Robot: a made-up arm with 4 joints. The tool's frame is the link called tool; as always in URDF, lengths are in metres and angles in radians.
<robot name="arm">
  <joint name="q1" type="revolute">
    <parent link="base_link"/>
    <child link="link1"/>
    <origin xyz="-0.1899 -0.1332 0.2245" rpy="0 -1.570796 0"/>
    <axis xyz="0 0 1"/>
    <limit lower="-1.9" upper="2.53" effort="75" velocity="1.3"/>
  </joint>
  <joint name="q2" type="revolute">
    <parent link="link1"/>
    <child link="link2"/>
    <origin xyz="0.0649 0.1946 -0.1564" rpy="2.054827 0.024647 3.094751"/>
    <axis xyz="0 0 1"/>
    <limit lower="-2.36" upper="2.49" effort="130" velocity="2.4"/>
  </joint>
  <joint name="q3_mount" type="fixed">
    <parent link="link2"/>
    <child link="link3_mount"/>
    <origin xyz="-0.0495 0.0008 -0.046"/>
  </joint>
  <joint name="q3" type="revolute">
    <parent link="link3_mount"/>
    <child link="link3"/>
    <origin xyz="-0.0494 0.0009 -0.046" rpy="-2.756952 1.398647 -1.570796"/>
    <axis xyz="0 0 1"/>
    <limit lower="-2" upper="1.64" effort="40" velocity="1.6"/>
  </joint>
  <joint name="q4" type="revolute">
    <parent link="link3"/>
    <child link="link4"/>
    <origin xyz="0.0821 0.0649 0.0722" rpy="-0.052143 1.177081 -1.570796"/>
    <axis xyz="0 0 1"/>
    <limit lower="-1.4" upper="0.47" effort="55" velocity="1.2"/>
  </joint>
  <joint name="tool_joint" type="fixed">
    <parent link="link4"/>
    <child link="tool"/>
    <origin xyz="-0.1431 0.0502 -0.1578" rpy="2.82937 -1.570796 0"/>
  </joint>
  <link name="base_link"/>
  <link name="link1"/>
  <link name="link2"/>
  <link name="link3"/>
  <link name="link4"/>
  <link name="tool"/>
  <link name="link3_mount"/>
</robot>
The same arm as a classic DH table. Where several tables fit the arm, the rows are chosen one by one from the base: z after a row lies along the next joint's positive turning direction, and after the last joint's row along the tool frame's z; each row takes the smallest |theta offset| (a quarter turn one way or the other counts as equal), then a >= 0, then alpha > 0; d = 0 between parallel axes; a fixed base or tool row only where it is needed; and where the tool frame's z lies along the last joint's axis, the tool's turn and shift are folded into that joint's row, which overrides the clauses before.
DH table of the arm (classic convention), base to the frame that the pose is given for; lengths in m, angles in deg. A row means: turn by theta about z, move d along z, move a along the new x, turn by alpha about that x. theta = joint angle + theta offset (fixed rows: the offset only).
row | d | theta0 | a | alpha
base (fixed) | 0.2245 | -90.00 | 0.1332 | 90.00
q1 | 0.1376 | 86.57 | 0.0532 | -117.72
q2 | 0.1260 | -23.93 | 0.0921 | 99.14
q3 | 0.0607 | 89.50 | -0.0856 | -67.47
q4 | -0.2229 | -19.13 | -0.0038 | -90.00
tool (fixed) | -0.1516 | -90.00 | 0.0000 | 0.00
Joint limits (deg, base to tool): -108.86..144.96 -135.22..142.67 -114.59..93.97 -80.21..26.93

